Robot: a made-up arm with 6 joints. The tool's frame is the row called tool. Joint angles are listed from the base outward.
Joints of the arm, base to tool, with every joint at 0 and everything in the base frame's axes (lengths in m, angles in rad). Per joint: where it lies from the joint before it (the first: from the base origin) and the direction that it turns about. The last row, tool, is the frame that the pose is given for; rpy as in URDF.
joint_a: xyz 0 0 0.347 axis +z
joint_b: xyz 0 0 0 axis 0 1 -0.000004
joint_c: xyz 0.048 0 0.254 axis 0 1 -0.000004
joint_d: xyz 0.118 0 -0.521 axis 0 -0.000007 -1
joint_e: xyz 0 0 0 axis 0 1 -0.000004
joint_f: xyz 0.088 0 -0.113 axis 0 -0.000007 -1
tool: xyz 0 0 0 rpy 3.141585 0 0
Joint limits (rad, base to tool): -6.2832..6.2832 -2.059..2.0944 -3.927..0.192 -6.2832..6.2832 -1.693..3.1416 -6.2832..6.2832
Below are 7 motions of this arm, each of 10 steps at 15 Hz.
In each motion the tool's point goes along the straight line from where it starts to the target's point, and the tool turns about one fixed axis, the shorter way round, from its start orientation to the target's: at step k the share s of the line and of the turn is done. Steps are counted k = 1, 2, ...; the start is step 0. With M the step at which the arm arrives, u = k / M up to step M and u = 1 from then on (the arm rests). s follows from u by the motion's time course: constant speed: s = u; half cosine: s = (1 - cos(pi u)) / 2; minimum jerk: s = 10 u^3 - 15 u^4 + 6 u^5.
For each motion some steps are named. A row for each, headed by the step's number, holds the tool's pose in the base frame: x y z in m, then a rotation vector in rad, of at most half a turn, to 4 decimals.
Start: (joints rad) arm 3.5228 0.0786 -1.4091 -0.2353 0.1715 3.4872
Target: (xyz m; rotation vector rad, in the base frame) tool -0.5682 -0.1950 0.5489 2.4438 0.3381 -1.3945
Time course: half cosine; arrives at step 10
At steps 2, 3, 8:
2: -0.6705 -0.2809 0.6138 2.4277 0.2985 -1.5531
3: -0.6580 -0.2704 0.6059 2.4301 0.3035 -1.5337
8: -0.5790 -0.2041 0.5558 2.4425 0.3340 -1.4112

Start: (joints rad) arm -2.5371 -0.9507 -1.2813 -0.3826 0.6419 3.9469
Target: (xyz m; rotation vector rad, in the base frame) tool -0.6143 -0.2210 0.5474 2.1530 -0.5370 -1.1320
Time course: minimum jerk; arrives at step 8
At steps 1, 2, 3, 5, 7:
1: -0.2289 -0.1561 1.0289 1.8196 -0.1223 -1.7233
2: -0.2632 -0.1619 0.9861 1.8556 -0.1602 -1.6752
3: -0.3304 -0.1732 0.9021 1.9227 -0.2342 -1.5781
5: -0.5065 -0.2029 0.6821 2.0758 -0.4241 -1.3079
7: -0.6080 -0.2199 0.5553 2.1488 -0.5305 -1.1425

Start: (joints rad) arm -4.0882 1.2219 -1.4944 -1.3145 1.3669 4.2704
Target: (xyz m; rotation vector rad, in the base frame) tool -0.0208 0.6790 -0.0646 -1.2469 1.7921 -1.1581
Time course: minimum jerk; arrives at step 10
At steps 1, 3, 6, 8, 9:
1: -0.2267 0.4727 -0.1916 -1.7098 0.9106 -0.9035
3: -0.1946 0.5048 -0.1718 -1.6560 1.0520 -0.9503
6: -0.0867 0.6129 -0.1053 -1.4258 1.5179 -1.0891
8: -0.0328 0.6669 -0.0720 -1.2818 1.7428 -1.1465
9: -0.0226 0.6772 -0.0657 -1.2521 1.7848 -1.1564

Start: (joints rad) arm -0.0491 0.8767 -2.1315 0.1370 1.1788 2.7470
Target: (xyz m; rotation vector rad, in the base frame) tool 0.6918 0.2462 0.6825 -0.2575 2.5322 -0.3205
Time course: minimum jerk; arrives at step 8
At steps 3, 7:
3: 0.8092 0.0444 0.4179 -0.3949 2.8809 0.0182
7: 0.6944 0.2417 0.6766 -0.2604 2.5403 -0.3137

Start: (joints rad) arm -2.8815 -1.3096 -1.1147 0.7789 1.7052 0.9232
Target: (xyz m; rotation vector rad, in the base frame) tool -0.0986 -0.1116 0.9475 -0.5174 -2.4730 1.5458
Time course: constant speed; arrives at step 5
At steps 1, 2, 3, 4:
1: -0.1057 -0.1172 0.9299 -0.3705 -2.5912 1.4062
2: -0.1039 -0.1158 0.9343 -0.4076 -2.5630 1.4420
3: -0.1021 -0.1144 0.9387 -0.4444 -2.5339 1.4772
4: -0.1004 -0.1130 0.9431 -0.4810 -2.5039 1.5118

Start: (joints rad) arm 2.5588 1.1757 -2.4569 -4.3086 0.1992 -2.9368
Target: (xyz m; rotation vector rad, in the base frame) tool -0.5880 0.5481 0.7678 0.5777 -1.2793 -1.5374
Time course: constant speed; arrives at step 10
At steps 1, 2, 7, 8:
1: -0.7072 0.5455 0.3505 0.4947 -1.7675 -0.9957
2: -0.6939 0.5458 0.3968 0.5059 -1.7188 -1.0604
7: -0.6277 0.5472 0.6287 0.5544 -1.4542 -1.3674
8: -0.6145 0.5475 0.6751 0.5627 -1.3972 -1.4253

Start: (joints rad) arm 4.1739 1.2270 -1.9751 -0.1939 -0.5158 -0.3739
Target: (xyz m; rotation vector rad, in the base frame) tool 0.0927 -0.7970 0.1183 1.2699 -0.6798 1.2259
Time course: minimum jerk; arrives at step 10
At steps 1, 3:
1: -0.3989 -0.7251 0.1337 1.3966 -1.2928 0.4304
3: -0.3223 -0.7363 0.1313 1.3896 -1.2062 0.5632

